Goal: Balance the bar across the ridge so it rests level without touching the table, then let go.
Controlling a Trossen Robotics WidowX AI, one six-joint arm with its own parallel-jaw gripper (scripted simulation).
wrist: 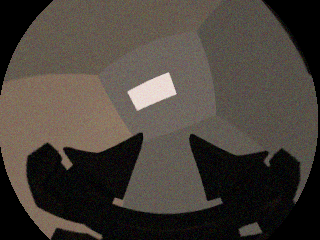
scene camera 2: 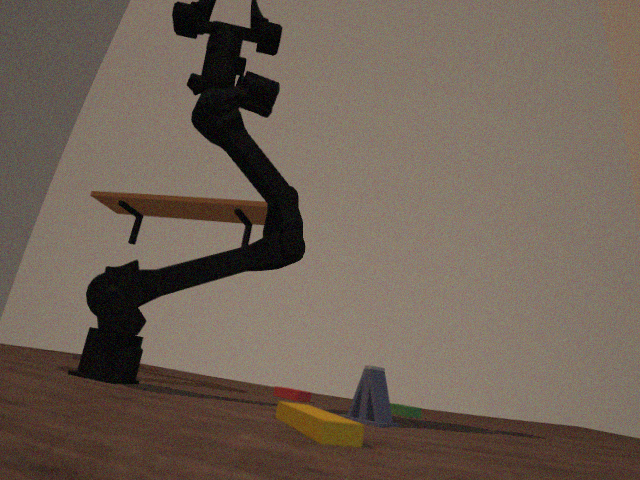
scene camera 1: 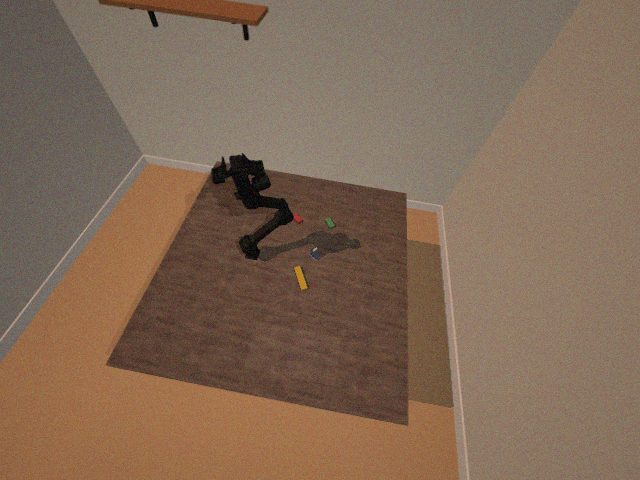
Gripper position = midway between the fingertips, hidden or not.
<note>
My gripper (scene camera 1: 232, 155) is open, holding nothing. Further things: a yellow bar (scene camera 2: 326, 428) and a blue-grey ridge (scene camera 2: 377, 380).
My gripper also shows in the wrist view (wrist: 166, 136). The wrist view does not show the yellow bar: it is out of frame.
</note>
